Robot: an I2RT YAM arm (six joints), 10 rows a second.
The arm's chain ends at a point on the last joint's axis. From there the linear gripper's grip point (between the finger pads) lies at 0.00 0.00 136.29 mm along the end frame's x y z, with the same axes.
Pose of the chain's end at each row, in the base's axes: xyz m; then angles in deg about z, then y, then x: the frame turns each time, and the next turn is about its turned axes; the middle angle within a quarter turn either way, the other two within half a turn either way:
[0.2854, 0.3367, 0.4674, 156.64, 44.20, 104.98]
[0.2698, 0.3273, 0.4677, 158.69, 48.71, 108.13]
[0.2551, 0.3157, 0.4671, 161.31, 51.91, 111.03]
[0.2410, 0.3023, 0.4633, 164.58, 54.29, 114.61]
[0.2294, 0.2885, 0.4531, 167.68, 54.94, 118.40]
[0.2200, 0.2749, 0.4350, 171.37, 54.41, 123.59]
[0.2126, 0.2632, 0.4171, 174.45, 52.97, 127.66]
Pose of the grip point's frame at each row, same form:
[0.3602, 0.4478, 0.4421, 156.64, 44.20, 104.98]
[0.3466, 0.4364, 0.4397, 158.69, 48.71, 108.13]
[0.3323, 0.4239, 0.4369, 161.31, 51.91, 111.03]
[0.3184, 0.4095, 0.4302, 164.58, 54.29, 114.61]
[0.3068, 0.3943, 0.4159, 167.68, 54.94, 118.40]
[0.2977, 0.3779, 0.3911, 171.37, 54.41, 123.59]
[0.2892, 0.3642, 0.3670, 174.45, 52.97, 127.66]

